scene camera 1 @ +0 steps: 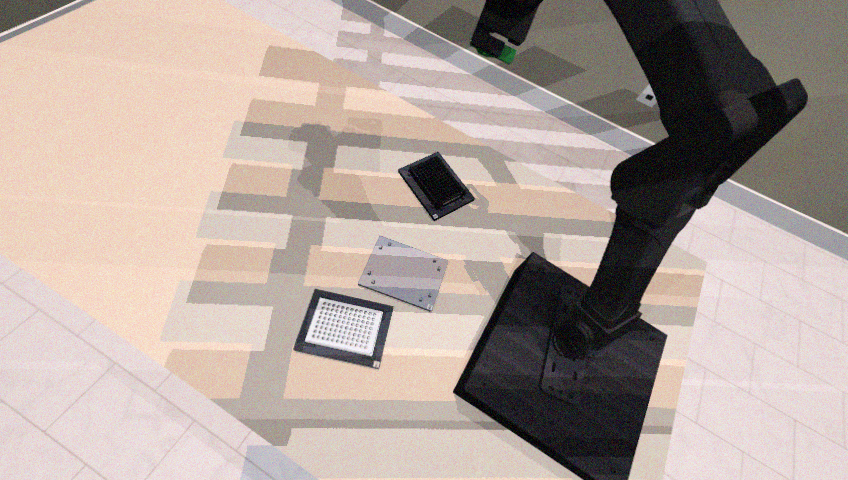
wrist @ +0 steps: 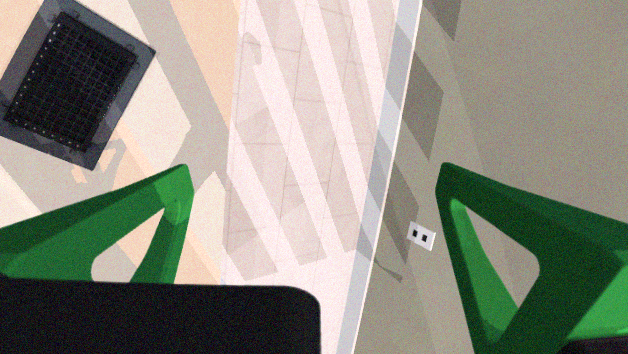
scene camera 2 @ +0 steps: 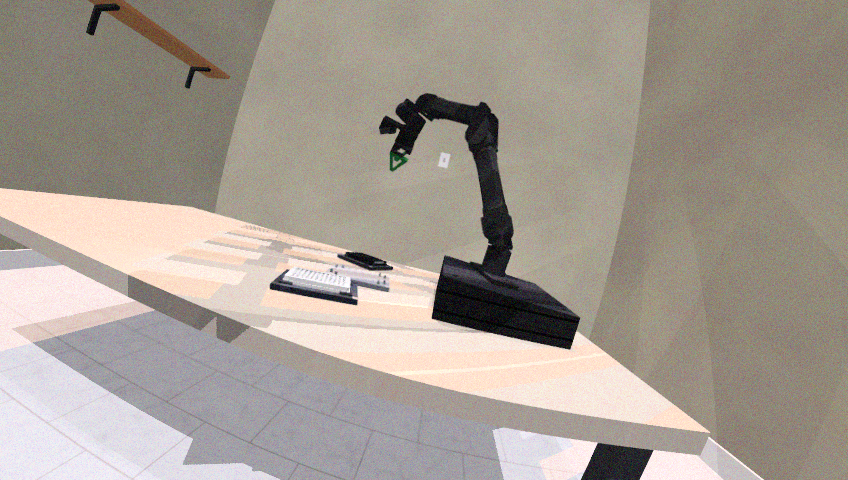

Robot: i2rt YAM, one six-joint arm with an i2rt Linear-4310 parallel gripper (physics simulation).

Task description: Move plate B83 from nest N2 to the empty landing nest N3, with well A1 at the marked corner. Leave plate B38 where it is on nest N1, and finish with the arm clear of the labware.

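Observation:
A white well plate (scene camera 1: 345,325) (scene camera 2: 316,279) sits in a dark nest (scene camera 1: 336,353) (scene camera 2: 315,293). A black well plate (scene camera 1: 439,181) (scene camera 2: 365,258) (wrist: 75,82) sits in another dark nest (wrist: 40,25). The plate and nest labels are too small to read, so I cannot tell which plate is B83. Between them lies the empty grey nest (scene camera 1: 404,273) (scene camera 2: 370,278) with small posts and a light mark at one corner. My gripper (scene camera 1: 502,53) (scene camera 2: 397,161) (wrist: 314,177) is open and empty, high above the table; in the wrist view the black plate lies beyond the left finger.
The arm's black base block (scene camera 1: 511,380) (scene camera 2: 505,303) stands on the table (scene camera 2: 476,374), to the right of the nests in both scene views. A wall shelf (scene camera 2: 166,42) hangs at the upper left. A white socket (scene camera 1: 644,98) (scene camera 2: 443,160) (wrist: 421,236) is on the wall.

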